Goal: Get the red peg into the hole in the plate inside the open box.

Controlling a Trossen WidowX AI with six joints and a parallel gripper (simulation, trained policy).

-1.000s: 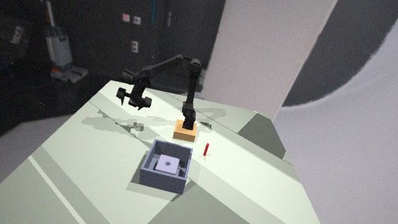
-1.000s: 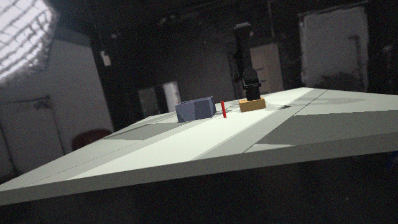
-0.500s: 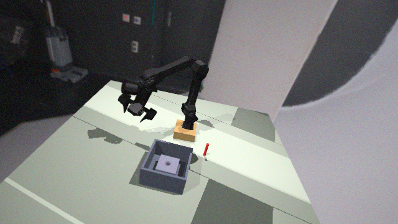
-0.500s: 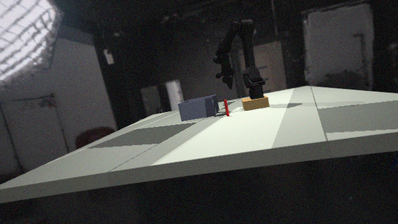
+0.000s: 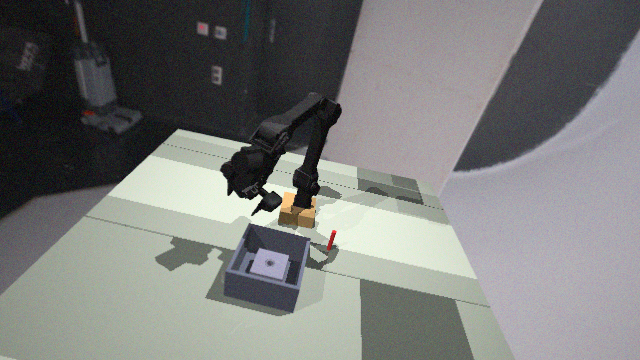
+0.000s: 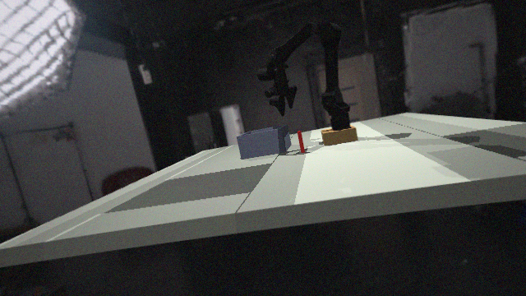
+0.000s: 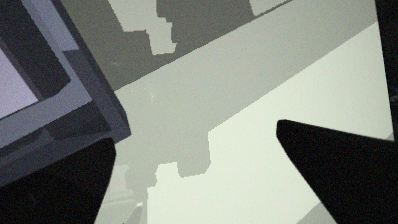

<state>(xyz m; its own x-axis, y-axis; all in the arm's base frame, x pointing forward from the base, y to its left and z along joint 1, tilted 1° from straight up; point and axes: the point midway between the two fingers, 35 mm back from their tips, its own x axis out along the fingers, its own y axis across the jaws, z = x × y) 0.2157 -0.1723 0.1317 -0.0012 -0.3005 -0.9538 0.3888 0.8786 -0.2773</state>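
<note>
Right now my gripper tip is 300 mm to the right of the red peg, 110 mm above it and 50 mm past it. Also, from my gripper tip: blue-grey box (130 mm below, 120 mm to the left, 110 mm ahead); then pale plate (120 mm to the left, 110 mm below, 110 mm ahead).
</note>
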